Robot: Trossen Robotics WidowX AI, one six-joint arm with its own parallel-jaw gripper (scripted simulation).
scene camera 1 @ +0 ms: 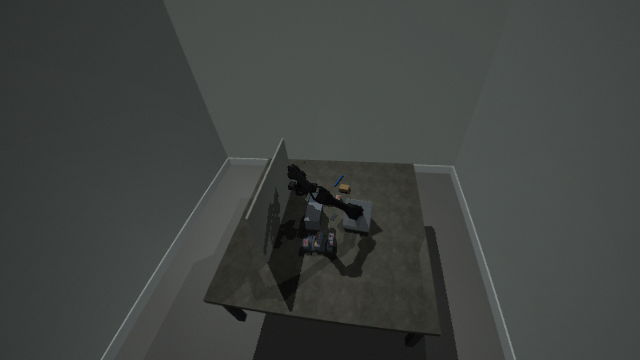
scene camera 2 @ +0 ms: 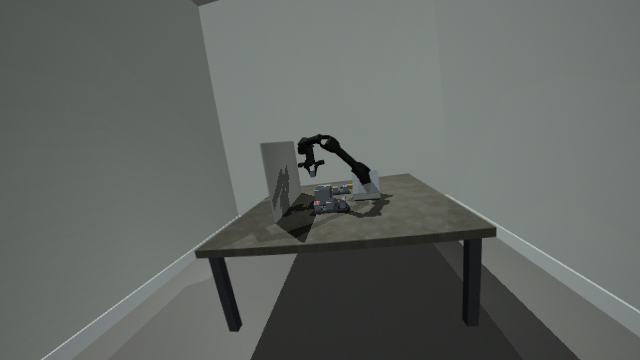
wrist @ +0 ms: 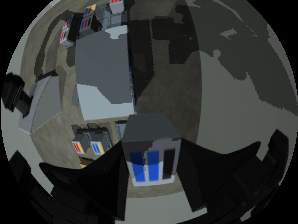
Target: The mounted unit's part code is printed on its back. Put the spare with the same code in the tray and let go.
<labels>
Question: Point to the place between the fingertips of my gripper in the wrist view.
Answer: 148, 138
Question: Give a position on an upright grey panel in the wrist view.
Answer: At 242, 103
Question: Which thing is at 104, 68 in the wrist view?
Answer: A mounted unit.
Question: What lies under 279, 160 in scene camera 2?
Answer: An upright grey panel.
</labels>
